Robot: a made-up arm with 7 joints. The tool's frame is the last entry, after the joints. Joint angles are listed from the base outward. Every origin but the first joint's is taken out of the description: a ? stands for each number. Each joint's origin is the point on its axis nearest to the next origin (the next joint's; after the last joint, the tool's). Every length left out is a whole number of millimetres.
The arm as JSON. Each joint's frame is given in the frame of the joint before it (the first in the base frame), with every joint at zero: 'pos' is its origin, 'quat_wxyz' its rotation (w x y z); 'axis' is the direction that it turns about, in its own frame. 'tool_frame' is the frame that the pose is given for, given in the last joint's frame.
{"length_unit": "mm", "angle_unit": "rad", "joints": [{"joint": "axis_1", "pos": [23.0, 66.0, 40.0], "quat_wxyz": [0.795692, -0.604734, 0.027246, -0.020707], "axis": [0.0, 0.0, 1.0]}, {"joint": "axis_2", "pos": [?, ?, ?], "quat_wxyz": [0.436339, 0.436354, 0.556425, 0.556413], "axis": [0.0, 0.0, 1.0]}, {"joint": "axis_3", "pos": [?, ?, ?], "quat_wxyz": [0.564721, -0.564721, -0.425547, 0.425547], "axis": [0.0, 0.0, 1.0]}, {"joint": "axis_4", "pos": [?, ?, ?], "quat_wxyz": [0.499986, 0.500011, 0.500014, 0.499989], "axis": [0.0, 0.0, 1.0]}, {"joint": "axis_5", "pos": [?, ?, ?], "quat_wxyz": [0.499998, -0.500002, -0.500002, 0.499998], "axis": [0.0, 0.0, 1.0]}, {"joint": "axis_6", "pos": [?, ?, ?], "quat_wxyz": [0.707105, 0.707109, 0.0, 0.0], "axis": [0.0, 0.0, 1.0]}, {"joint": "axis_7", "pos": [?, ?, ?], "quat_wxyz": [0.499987, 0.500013, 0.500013, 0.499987], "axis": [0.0, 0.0, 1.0]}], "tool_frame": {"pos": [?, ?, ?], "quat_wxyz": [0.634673, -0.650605, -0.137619, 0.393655]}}
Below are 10 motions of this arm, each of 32 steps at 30 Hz.
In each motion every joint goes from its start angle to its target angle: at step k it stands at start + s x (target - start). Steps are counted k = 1, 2, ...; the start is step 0. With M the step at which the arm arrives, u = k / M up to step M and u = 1 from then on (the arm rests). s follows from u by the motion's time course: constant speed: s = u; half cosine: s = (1 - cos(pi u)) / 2; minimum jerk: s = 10 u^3 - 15 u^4 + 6 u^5.
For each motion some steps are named. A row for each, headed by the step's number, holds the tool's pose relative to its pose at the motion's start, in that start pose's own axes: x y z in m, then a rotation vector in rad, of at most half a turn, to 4 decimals.
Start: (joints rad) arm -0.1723 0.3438 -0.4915 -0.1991 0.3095 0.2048 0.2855
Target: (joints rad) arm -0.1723 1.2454 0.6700 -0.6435 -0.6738 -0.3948 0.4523
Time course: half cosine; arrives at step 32
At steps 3, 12, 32:
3: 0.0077 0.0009 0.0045 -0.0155 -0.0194 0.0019
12: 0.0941 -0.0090 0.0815 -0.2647 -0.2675 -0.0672
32: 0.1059 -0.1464 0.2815 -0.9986 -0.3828 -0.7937

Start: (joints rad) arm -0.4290 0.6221 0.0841 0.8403 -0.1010 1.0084 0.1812
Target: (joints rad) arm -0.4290 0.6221 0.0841 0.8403 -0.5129 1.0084 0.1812
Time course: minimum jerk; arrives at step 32
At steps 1, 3, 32:
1: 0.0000 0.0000 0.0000 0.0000 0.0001 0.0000
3: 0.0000 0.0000 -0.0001 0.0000 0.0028 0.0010
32: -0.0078 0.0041 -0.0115 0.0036 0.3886 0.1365

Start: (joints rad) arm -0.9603 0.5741 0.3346 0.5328 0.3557 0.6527 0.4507
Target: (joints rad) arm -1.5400 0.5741 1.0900 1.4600 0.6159 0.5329 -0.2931
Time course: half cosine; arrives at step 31
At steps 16, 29, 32:
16: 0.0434 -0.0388 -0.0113 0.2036 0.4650 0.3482
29: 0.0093 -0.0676 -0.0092 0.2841 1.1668 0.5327
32: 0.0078 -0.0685 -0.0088 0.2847 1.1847 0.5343

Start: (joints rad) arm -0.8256 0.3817 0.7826 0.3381 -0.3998 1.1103 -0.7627
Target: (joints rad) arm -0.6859 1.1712 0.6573 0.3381 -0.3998 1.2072 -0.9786
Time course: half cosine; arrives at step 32
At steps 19, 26, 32:
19: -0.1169 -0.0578 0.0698 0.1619 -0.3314 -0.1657
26: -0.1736 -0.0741 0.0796 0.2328 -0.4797 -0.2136
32: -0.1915 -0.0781 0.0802 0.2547 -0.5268 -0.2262

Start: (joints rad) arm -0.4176 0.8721 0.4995 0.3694 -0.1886 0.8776 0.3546
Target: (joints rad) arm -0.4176 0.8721 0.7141 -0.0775 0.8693 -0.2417 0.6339
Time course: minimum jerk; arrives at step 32
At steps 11, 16, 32:
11: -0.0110 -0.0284 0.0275 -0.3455 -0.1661 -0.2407
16: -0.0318 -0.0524 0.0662 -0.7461 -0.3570 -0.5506
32: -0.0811 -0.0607 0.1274 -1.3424 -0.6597 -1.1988

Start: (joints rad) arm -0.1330 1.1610 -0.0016 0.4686 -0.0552 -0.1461 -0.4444
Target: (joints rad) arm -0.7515 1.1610 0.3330 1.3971 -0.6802 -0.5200 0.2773
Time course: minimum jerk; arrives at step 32
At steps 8, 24, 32:
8: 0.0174 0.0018 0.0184 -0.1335 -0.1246 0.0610
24: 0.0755 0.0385 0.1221 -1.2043 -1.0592 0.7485
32: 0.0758 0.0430 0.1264 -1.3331 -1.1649 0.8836

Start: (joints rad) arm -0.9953 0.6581 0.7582 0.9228 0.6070 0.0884 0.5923
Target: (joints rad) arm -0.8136 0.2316 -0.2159 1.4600 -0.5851 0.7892 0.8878
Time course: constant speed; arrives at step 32
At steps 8, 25, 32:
8: -0.0758 0.0836 -0.0009 0.3417 0.1207 0.0888
25: -0.1772 0.2669 0.0913 1.1814 0.1476 0.0602
32: -0.1893 0.3254 0.1515 1.5095 0.0753 -0.0266

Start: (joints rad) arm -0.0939 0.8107 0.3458 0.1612 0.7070 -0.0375 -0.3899
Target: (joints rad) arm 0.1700 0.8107 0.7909 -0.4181 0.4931 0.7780 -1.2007
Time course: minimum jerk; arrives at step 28
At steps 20, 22, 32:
20: -0.0182 0.0716 0.1206 -0.0267 0.4059 0.5354
22: -0.0231 0.0771 0.1304 -0.0488 0.4488 0.5688
32: -0.0280 0.0820 0.1391 -0.0713 0.4890 0.5969

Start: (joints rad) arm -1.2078 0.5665 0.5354 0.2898 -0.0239 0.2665 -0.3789
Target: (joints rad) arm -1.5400 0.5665 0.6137 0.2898 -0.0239 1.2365 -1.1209
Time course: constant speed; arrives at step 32
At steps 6, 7, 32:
6: 0.0012 -0.0131 0.0002 0.0491 0.1395 0.1211
7: 0.0013 -0.0152 0.0003 0.0557 0.1641 0.1413
32: -0.0130 -0.0605 0.0037 0.0721 0.8820 0.6223

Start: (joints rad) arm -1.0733 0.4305 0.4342 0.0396 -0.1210 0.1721 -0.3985
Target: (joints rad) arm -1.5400 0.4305 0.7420 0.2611 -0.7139 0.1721 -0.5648
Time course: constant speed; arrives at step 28
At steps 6, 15, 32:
6: 0.0144 -0.0246 0.0044 -0.1821 0.0647 0.0121
15: 0.0320 -0.0599 0.0110 -0.4650 0.1826 0.0099
32: 0.0498 -0.1082 0.0186 -0.8876 0.3924 -0.0354

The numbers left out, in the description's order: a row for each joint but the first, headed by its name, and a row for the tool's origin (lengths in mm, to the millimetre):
axis_2: 29.0 50.0 0.0
axis_3: 204.0 -73.0 0.0
axis_4: -37.0 -24.0 0.0
axis_5: -182.0 8.0 0.0
axis_6: 20.0 -23.0 0.0
axis_7: -5.0 77.0 0.0
tool: -21.0 -1.0 0.0

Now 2 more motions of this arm.
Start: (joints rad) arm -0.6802 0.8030 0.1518 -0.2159 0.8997 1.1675 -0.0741
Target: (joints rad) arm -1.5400 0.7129 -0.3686 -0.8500 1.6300 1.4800 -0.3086
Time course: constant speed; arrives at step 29
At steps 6, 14, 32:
6: -0.0048 -0.0369 0.0603 -0.2335 -0.0594 0.0416
14: -0.0042 -0.0570 0.1431 -0.5614 -0.1330 0.1492
32: 0.0050 -0.0202 0.2597 -1.2167 -0.1903 0.4666

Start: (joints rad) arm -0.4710 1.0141 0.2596 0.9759 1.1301 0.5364 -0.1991
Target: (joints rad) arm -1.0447 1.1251 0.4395 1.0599 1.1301 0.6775 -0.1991
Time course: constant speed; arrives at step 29
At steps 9, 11, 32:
9: 0.0469 -0.0066 0.0538 -0.1238 0.0267 0.1803
11: 0.0571 -0.0062 0.0655 -0.1515 0.0354 0.2199
32: 0.1421 0.0251 0.1612 -0.4046 0.1588 0.5620

